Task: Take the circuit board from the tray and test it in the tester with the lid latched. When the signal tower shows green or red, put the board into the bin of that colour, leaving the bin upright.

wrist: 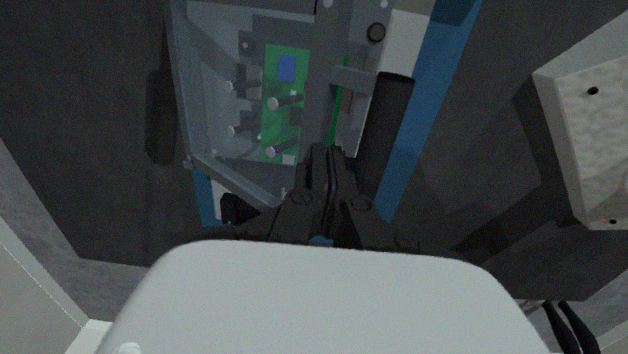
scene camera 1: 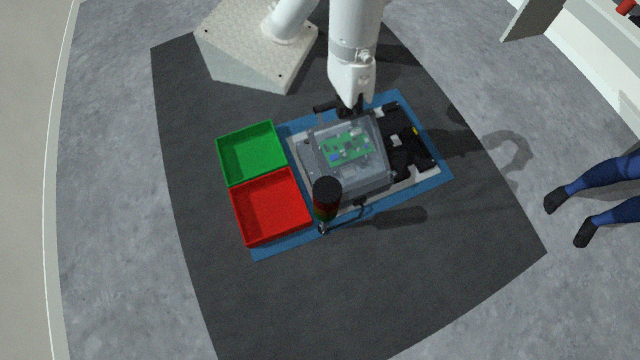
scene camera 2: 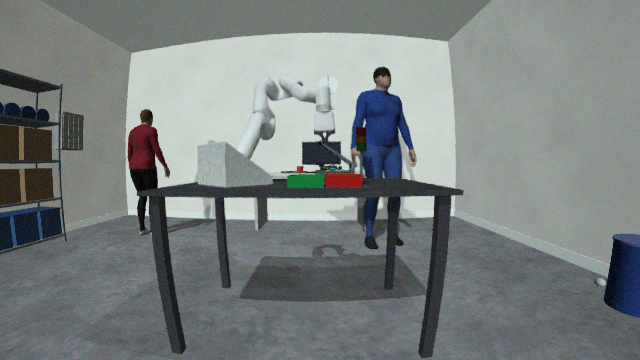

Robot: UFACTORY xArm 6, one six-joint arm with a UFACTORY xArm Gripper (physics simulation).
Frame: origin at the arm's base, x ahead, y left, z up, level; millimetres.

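Seen in the pictures: gripper, between the fingertips: [wrist: 321, 166] [scene camera 1: 344, 114] [scene camera 2: 325, 145]; arm's base, origin of its link: [scene camera 1: 279, 30].
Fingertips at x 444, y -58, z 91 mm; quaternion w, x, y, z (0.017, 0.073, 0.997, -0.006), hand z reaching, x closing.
Observation:
Offsets run from my fingertips to a thing's top centre. "spot": to the spot under its first point. Level surfaces: height alone.
The green circuit board [scene camera 1: 347, 145] [wrist: 272, 125] lies in the grey tester @(spot: dz -121, dx -7, dy -95 mm) [scene camera 1: 304, 159], seen through the clear lid [scene camera 1: 378, 162] [scene camera 2: 338, 154]. The lid is tilted, its handle side raised; it is not latched. My gripper [scene camera 1: 351, 111] [scene camera 2: 325, 137] [wrist: 321, 166] is shut and empty, at the raised lid edge beside the black handle @(dz +20, dx -25, dy -7 mm) [scene camera 1: 325, 107] [wrist: 385, 130]. Whether the fingertips touch the lid is unclear. The signal tower @(spot: dz +77, dx +161, dy -143 mm) [scene camera 1: 326, 200] [scene camera 2: 361, 140] shows dim red and green bands, none plainly lit. The green bin @(dz -134, dx -106, dy -197 mm) [scene camera 1: 253, 154] [scene camera 2: 306, 181] and red bin @(dz -134, dx +43, dy -219 mm) [scene camera 1: 271, 207] [scene camera 2: 344, 180] stand upright.
The black tray @(spot: dz -163, dx +111, dy +196 mm) [scene camera 1: 422, 152] is right of the tester in scene camera 1's view, on the blue mat @(dz -179 mm) [scene camera 1: 280, 250]. The signal tower stands by the tester's near edge, beside the red bin. The robot's pale base block [scene camera 1: 250, 50] [wrist: 595, 125] is behind. A person in blue [scene camera 2: 382, 120] stands beyond the table.

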